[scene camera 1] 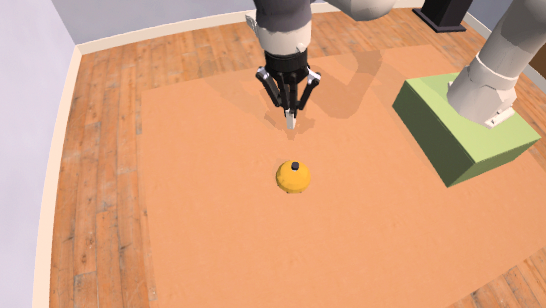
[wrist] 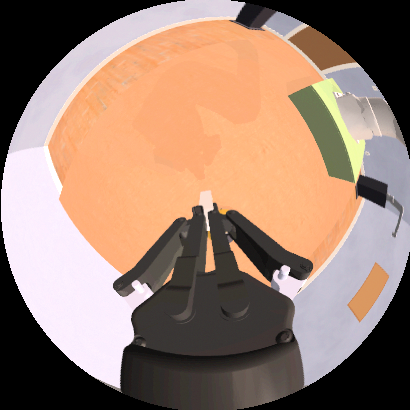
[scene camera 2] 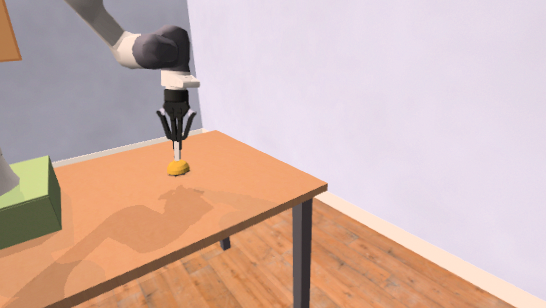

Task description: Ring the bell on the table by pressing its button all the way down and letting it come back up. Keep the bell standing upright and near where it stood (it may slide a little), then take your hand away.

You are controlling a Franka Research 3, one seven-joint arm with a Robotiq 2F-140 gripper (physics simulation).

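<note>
The yellow dome bell (scene camera 1: pixel 293 181) (scene camera 2: pixel 178 169) stands upright on the orange table top (scene camera 1: pixel 215 225) (scene camera 2: pixel 240 165). Its black button (scene camera 1: pixel 295 165) stands up at the top in the first scene view; in the second scene view the fingertips cover the button's place. My gripper (scene camera 1: pixel 291 121) (scene camera 2: pixel 177 151) (wrist: pixel 206 198) is shut and empty, pointing down. A gap shows between its pale tips and the bell in the first scene view; in the second they overlap the dome's top. In the wrist view the fingers hide most of the bell (wrist: pixel 223 211), leaving slivers of yellow.
A green block (scene camera 1: pixel 430 135) (scene camera 2: pixel 52 200) (wrist: pixel 322 132) carries the arm's base, to the right in the first scene view and to the left in the second. The table's edge (scene camera 2: pixel 200 246) runs across the second scene view. Walls stand beyond the table.
</note>
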